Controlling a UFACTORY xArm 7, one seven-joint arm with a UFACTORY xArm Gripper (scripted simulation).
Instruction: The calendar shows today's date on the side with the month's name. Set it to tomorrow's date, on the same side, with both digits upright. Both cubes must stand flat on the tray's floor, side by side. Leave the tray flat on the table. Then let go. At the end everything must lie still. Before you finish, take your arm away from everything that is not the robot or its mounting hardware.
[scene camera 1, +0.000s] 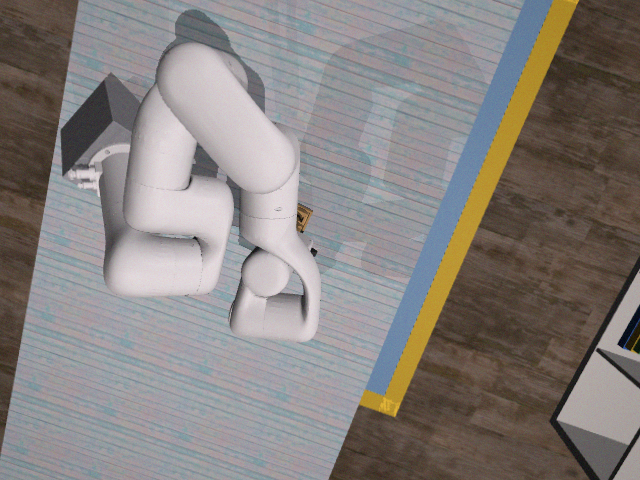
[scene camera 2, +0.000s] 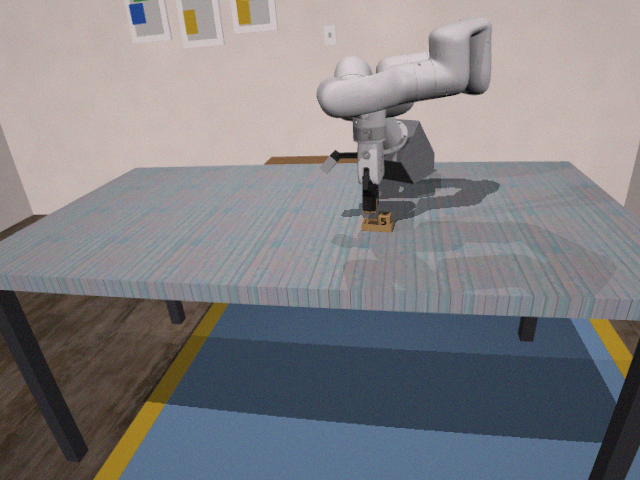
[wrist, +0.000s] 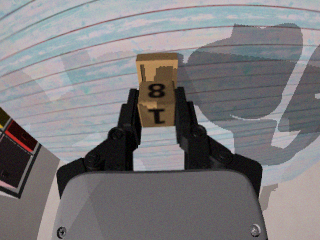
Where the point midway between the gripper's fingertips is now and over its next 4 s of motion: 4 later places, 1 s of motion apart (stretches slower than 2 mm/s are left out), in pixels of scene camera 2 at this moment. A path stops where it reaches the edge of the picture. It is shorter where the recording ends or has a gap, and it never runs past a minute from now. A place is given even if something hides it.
My gripper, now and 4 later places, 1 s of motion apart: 370, 207; 371, 213; 371, 218; 371, 214; 370, 182
